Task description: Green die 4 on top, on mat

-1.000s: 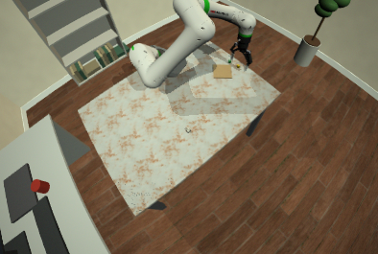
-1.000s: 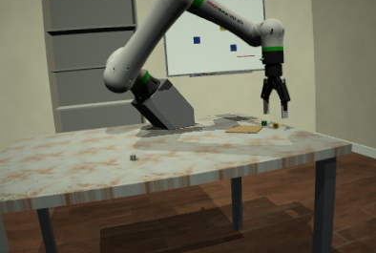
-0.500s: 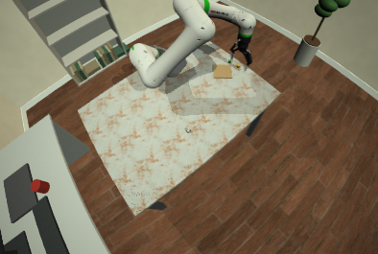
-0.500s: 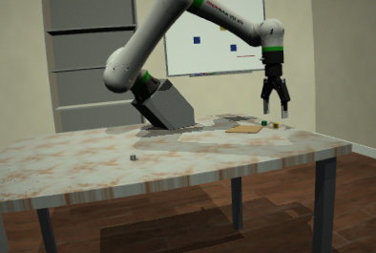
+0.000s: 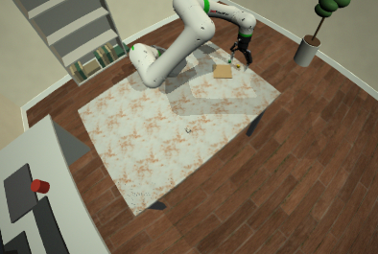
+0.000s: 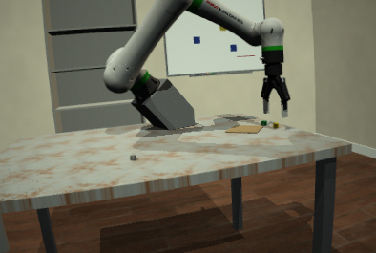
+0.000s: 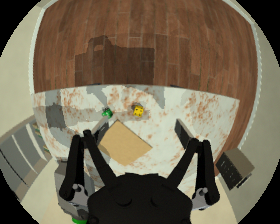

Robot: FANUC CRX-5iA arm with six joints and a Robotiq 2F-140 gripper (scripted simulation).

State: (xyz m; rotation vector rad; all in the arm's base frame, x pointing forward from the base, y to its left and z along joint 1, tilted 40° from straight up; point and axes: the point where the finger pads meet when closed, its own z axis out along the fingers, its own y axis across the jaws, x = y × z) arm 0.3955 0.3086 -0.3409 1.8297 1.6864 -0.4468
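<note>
Right now the yellow die is 6 cm below my hand, 1 cm to the left of it and 1 cm behind it. Round my hand: tan mat (11 cm to the right, 8 cm behind, 7 cm below); then green die (9 cm behind, 6 cm below, 1 cm to the left); then grey die (65 cm to the right, 7 cm ahead, 6 cm below).
</note>
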